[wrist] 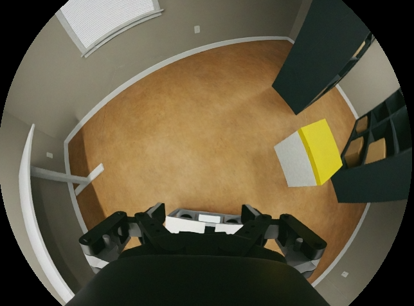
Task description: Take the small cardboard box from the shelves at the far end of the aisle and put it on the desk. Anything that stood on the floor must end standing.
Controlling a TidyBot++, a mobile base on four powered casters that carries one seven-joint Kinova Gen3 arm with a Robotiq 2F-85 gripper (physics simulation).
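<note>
My gripper point(202, 212) is open, with its two fingers wide apart at the bottom of the wrist view and nothing between them. Cardboard boxes point(354, 151) point(376, 151) point(362, 124) sit in compartments of the dark shelf unit point(370, 181) at the right, well away from the gripper. I cannot tell whether one of these is the small box. A white desk point(25, 200) shows at the far left, with its leg point(60, 176) reaching down to a foot on the floor.
A large block point(321, 152) with a yellow top and light grey side stands on the floor by the gap between the right shelf unit and another dark shelf unit point(320, 50) at the upper right. Walls with white skirting surround the floor. A window point(112, 20) is at the upper left.
</note>
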